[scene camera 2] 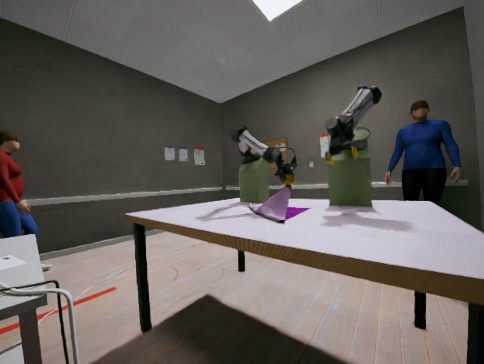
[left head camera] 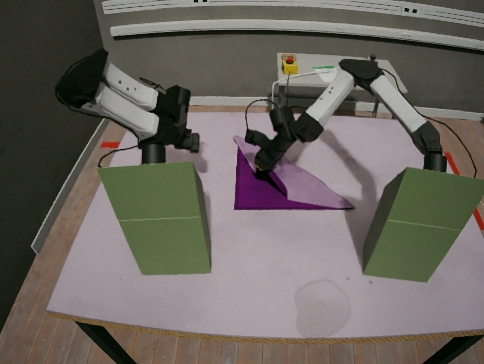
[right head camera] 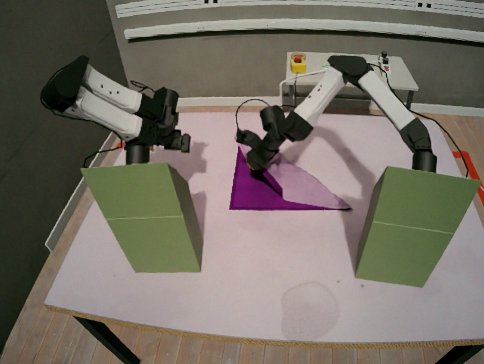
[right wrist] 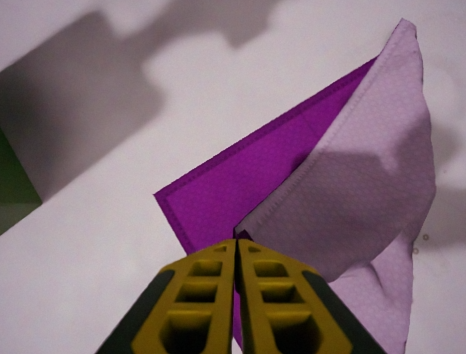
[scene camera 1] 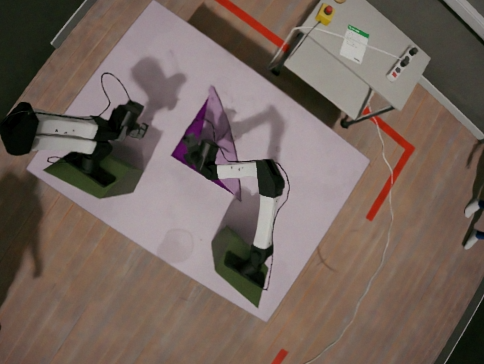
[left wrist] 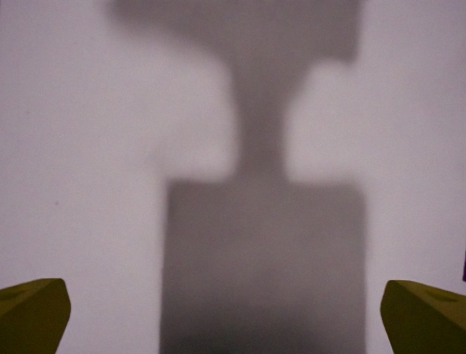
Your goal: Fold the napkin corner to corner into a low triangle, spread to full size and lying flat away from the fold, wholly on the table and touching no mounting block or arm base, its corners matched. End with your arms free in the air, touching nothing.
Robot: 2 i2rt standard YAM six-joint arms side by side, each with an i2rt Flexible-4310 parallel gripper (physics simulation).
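Observation:
The napkin's purple face [left head camera: 247, 195] [right head camera: 241, 195] [scene camera 1: 182, 147] [scene camera 2: 297, 212] [right wrist: 225, 175] lies on the table with a bare corner at its front left. Its pale underside [left head camera: 315, 185] [right head camera: 310, 185] [scene camera 2: 274, 206] [right wrist: 370, 120] is pulled over from the back right, forming a raised, bulging flap. My right gripper [left head camera: 259, 169] [right head camera: 252, 167] [scene camera 2: 288, 182] [right wrist: 236, 247] is shut on the flap's corner, holding it above the purple half. My left gripper [scene camera 1: 141, 131] [scene camera 2: 343, 156] [left wrist: 226, 292] is open and empty, high above the table, left of the napkin in the head views.
Green mounting blocks [left head camera: 165, 225] [left head camera: 415, 225] stand left and right of the napkin in the left head view, carrying the arms. A small grey side table [scene camera 1: 320, 85] stands beyond the back table edge. A person in blue [scene camera 2: 424, 145] stands behind the left arm's block.

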